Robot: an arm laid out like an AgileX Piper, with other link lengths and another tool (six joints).
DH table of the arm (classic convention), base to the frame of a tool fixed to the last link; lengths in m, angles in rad. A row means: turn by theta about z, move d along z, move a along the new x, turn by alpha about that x. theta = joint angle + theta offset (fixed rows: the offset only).
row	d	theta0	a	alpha
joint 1	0.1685	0	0	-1.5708
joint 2	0	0.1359	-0.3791	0
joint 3	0	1.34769	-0.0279	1.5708
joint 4	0.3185	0	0	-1.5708
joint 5	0	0	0	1.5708
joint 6	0.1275	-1.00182	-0.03	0.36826
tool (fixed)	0.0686	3.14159	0	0
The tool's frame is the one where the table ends.
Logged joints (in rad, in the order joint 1, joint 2, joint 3, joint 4, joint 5, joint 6), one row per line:
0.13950, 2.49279, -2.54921, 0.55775, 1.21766, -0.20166
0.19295, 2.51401, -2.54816, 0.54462, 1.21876, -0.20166
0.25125, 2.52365, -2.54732, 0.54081, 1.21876, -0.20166
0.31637, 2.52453, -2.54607, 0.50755, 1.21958, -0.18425
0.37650, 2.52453, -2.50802, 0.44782, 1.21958, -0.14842
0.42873, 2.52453, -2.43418, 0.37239, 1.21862, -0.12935
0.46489, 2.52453, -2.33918, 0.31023, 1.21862, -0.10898
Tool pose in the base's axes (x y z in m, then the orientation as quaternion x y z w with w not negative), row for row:
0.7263, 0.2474, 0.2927, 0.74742, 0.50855, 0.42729, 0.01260
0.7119, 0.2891, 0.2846, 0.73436, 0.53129, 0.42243, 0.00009
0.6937, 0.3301, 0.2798, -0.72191, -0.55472, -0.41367, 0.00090
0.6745, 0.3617, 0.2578, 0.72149, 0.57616, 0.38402, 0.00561
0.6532, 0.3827, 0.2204, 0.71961, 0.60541, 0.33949, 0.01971
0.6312, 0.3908, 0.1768, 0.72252, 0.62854, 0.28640, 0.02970
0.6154, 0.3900, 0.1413, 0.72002, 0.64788, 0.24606, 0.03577
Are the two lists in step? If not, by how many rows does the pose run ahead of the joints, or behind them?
The pose runs 1 row ahead of the joints: the pose in row i belongs to the joints in row i + 1.
